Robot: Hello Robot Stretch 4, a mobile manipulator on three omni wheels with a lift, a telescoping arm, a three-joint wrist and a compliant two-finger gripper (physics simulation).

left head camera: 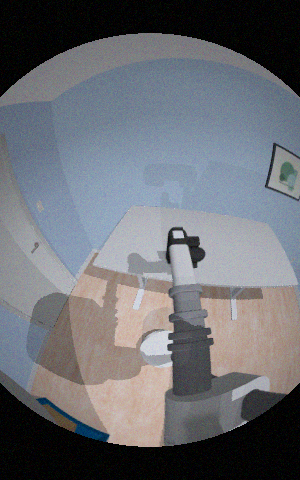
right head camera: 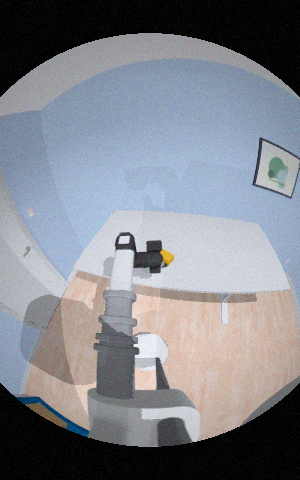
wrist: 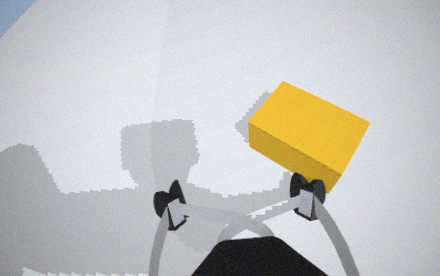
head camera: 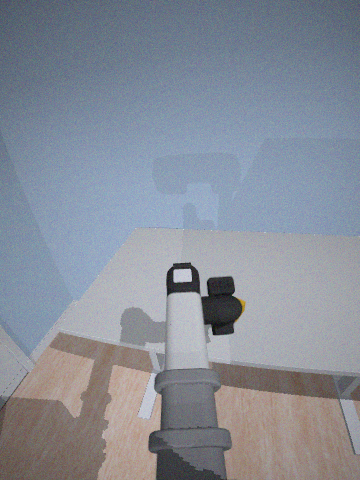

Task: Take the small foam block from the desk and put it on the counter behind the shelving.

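Pixels of known places: gripper, between the fingertips: (wrist: 235, 192); robot's base, origin of its link: (left head camera: 160, 347) (right head camera: 147, 350).
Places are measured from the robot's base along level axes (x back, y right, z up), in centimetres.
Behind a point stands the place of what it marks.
Note:
The small foam block is a yellow block (head camera: 242, 306) @(x -50.2, y 21.7, z 95.7 cm) (right head camera: 167, 257) @(x -49.7, y 19.2, z 96.3 cm) (wrist: 307, 130) @(x -51.5, y 17.4, z 96.3 cm) on the pale desk (head camera: 290, 280) @(x -64.5, y 45.7, z 91.8 cm) (left head camera: 240, 250) @(x -53.0, y 58.0, z 91.7 cm) (right head camera: 215, 250) @(x -56.2, y 53.4, z 91.8 cm) (wrist: 90, 75) @(x -67.5, y -9.2, z 91.8 cm). In the head view most of it is hidden behind the wrist; it does not show in the left head view. My gripper (wrist: 235, 192) @(x -48.1, y 10.6, z 92.0 cm) is open, fingers apart and empty, pointing down above the desk. In the wrist view the block lies ahead and to the right, its near corner partly behind the right fingertip. The head views hide the fingertips. The counter and the shelving do not show.
A blue wall (head camera: 180, 100) @(x -117.3, y 6.8, z 159.4 cm) stands behind the desk, with a framed picture (left head camera: 284, 172) @(x -87.9, y 120.1, z 150.7 cm) (right head camera: 276, 168) @(x -87.1, y 123.5, z 151.9 cm) at the right. A door (left head camera: 30, 250) @(x -61.3, y -128.6, z 89.0 cm) (right head camera: 25, 255) @(x -63.2, y -128.5, z 85.0 cm) is at the left. A blue-edged item (left head camera: 75, 420) (right head camera: 55, 415) lies at the lower left.

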